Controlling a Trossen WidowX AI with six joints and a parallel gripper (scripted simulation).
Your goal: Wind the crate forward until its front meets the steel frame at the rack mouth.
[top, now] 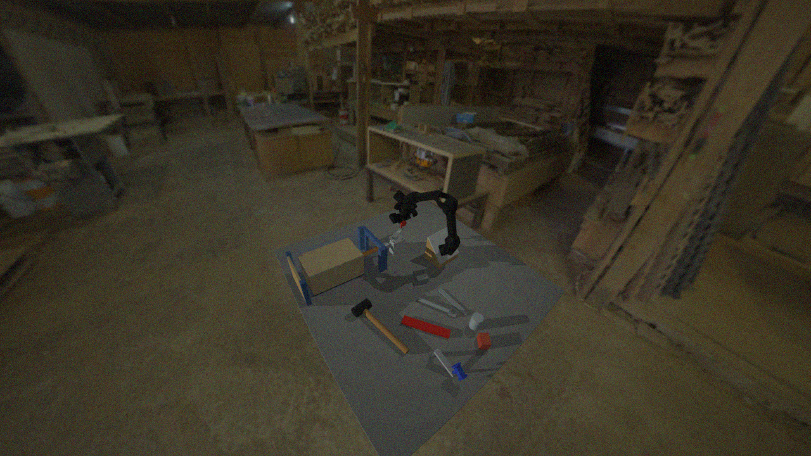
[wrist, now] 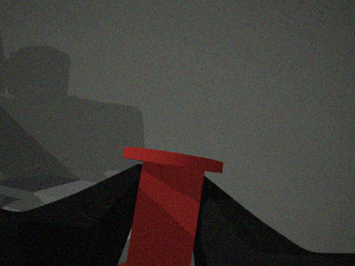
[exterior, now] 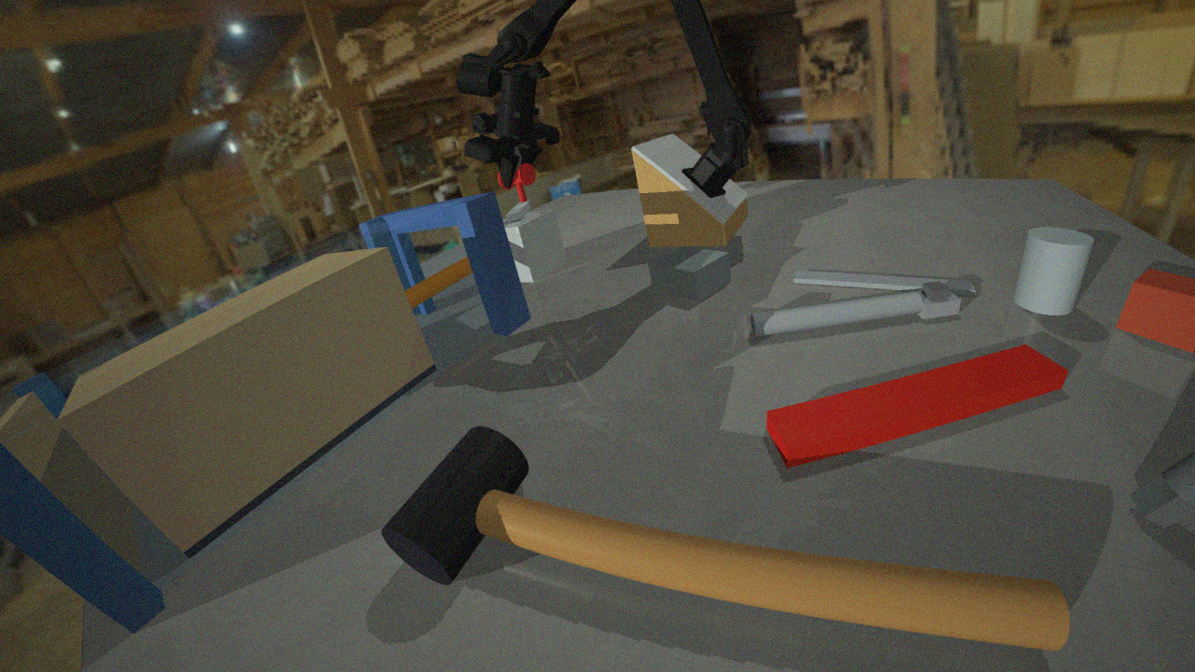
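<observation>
The winch handle with red knob is 30 mm ahead of my gripper tip, 40 mm to the left of it and 30 mm below it. The rest, counted from my gripper tip: grey block (90 mm ahead, 380 mm to the left, 120 mm below); then winch (60 mm ahead, 70 mm to the left, 100 mm below); then flat grey strip (40 mm ahead, 600 mm to the left, 130 mm below).
</observation>
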